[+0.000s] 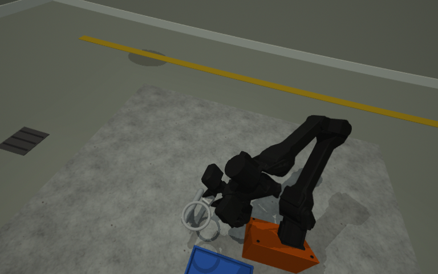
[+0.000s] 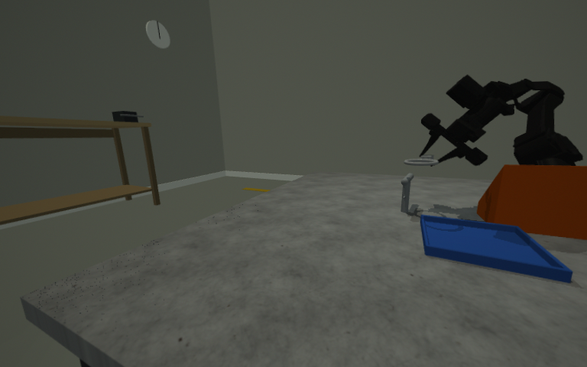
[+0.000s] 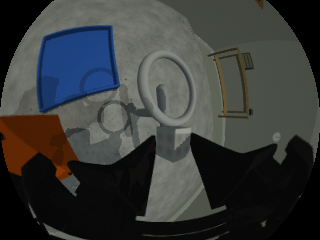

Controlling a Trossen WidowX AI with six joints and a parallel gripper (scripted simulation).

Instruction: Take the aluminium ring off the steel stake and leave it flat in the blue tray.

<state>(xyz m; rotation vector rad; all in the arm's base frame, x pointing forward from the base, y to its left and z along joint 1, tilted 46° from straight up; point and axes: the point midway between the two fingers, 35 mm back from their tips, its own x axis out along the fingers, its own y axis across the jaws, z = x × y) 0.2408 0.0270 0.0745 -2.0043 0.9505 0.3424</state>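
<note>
Now: gripper tip 190 mm to the right of the blue tray, 150 mm above it and 80 mm past it. Round my gripper tip: aluminium ring (40 mm to the left, 10 mm ahead).
</note>
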